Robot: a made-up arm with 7 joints. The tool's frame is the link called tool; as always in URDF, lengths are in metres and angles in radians. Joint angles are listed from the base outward.
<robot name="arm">
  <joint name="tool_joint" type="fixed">
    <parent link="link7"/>
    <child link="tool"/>
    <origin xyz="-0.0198 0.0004 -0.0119" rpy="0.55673 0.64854 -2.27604"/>
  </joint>
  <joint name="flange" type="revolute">
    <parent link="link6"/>
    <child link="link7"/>
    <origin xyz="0.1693 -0.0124 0.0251" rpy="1.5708 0 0"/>
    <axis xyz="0 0 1"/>
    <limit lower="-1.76" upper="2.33"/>
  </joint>
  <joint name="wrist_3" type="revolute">
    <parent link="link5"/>
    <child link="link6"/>
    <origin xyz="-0.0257 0.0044 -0.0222" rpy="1.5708 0 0"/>
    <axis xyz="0 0 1"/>
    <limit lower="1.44" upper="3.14"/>
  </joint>
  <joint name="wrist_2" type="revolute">
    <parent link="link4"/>
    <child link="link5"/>
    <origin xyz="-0.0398 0.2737 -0.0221" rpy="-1.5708 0 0"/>
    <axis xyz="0 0 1"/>
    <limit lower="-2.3" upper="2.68"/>
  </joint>
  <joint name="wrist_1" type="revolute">
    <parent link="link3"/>
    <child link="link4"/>
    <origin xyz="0.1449 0.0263 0.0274" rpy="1.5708 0 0"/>
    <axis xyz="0 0 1"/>
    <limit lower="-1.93" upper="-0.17"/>
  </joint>
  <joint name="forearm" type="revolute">
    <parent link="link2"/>
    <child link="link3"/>
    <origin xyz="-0.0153 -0.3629 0.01" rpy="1.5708 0 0"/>
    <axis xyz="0 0 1"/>
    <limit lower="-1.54" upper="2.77"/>
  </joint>
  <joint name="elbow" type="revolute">
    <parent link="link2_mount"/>
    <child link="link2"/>
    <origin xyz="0.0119 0.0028 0.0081" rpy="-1.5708 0 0"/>
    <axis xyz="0 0 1"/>
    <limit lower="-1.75" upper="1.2"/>
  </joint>
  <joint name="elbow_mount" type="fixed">
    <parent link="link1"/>
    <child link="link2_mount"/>
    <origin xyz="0.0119 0.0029 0.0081" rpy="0 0 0"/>
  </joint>
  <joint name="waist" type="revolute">
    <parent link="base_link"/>
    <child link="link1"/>
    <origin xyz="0.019 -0.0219 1.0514" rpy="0 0 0"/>
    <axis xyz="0 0 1"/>
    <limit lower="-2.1" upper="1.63"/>
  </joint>
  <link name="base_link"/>
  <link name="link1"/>
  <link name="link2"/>
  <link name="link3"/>
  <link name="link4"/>
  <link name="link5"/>
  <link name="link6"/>
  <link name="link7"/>
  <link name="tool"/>
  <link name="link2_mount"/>
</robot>
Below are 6 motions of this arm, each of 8 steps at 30 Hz.
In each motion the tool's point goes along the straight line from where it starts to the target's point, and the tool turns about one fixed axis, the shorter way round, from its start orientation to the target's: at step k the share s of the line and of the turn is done. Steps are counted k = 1, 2, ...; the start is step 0. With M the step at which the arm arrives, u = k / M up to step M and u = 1 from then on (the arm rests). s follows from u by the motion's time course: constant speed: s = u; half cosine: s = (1 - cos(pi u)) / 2; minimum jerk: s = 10 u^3 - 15 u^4 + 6 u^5.
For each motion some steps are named. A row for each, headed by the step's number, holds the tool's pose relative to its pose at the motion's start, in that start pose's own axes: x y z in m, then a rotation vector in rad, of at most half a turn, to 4 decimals.
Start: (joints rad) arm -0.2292 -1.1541 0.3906 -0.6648 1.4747 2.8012 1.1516
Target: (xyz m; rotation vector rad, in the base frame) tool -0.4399 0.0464 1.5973 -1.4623 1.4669 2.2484
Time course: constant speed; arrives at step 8
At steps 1, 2, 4, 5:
1: 0.0054 0.0012 -0.0023 0.0073 -0.0223 -0.0345
2: 0.0109 0.0024 -0.0046 0.0146 -0.0446 -0.0689
4: 0.0218 0.0048 -0.0093 0.0292 -0.0891 -0.1379
5: 0.0272 0.0060 -0.0116 0.0365 -0.1114 -0.1724

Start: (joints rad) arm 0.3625 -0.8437 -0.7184 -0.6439 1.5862 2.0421 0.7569
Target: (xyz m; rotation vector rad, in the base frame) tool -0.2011 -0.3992 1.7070 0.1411 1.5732 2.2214
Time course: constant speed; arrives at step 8
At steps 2, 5, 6, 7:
2: -0.0059 -0.0032 -0.0061 0.0429 -0.1810 0.0387
5: -0.0148 -0.0079 -0.0152 0.1073 -0.4526 0.0968
6: -0.0177 -0.0095 -0.0182 0.1287 -0.5431 0.1162
7: -0.0207 -0.0111 -0.0212 0.1502 -0.6336 0.1355

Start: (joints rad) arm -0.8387 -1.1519 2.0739 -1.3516 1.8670 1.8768 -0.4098
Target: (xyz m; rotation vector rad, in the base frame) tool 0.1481 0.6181 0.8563 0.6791 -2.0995 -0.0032
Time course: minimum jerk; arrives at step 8
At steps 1, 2, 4, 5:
1: -0.0017 -0.0027 0.0007 -0.0027 -0.0019 0.0037
2: -0.0111 -0.0175 0.0043 -0.0174 -0.0125 0.0240
4: -0.0538 -0.0847 0.0208 -0.0842 -0.0602 0.1158
5: -0.0781 -0.1227 0.0301 -0.1220 -0.0873 0.1678

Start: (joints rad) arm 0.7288 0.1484 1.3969 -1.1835 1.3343 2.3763 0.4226
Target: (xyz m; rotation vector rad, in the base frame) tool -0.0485 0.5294 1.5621 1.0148 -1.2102 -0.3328
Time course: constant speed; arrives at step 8
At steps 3, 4, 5, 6, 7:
3: -0.0141 -0.0082 -0.0272 0.0655 -0.0804 0.0267
4: -0.0188 -0.0109 -0.0362 0.0873 -0.1072 0.0357
5: -0.0235 -0.0137 -0.0453 0.1092 -0.1340 0.0446
6: -0.0282 -0.0164 -0.0543 0.1310 -0.1609 0.0535
7: -0.0330 -0.0191 -0.0634 0.1528 -0.1877 0.0624

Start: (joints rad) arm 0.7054 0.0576 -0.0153 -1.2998 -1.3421 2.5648 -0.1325
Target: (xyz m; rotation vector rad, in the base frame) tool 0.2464 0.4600 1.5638 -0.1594 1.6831 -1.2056
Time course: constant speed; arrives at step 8
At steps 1, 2, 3, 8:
1: 0.0044 0.0051 -0.0016 0.0143 -0.0125 -0.0143
2: 0.0088 0.0102 -0.0032 0.0285 -0.0249 -0.0287
3: 0.0132 0.0153 -0.0048 0.0428 -0.0374 -0.0430
8: 0.0352 0.0407 -0.0127 0.1142 -0.0996 -0.1147

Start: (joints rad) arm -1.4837 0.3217 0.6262 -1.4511 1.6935 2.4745 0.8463
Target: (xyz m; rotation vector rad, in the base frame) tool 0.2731 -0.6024 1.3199 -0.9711 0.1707 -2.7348
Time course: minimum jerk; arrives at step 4
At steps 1, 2, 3, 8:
1: -0.0004 0.0020 -0.0041 -0.0117 0.0066 0.0050
2: -0.0021 0.0095 -0.0197 -0.0564 0.0319 0.0239
3: -0.0039 0.0171 -0.0354 -0.1010 0.0572 0.0429
8: -0.0043 0.0190 -0.0394 -0.1127 0.0638 0.0478

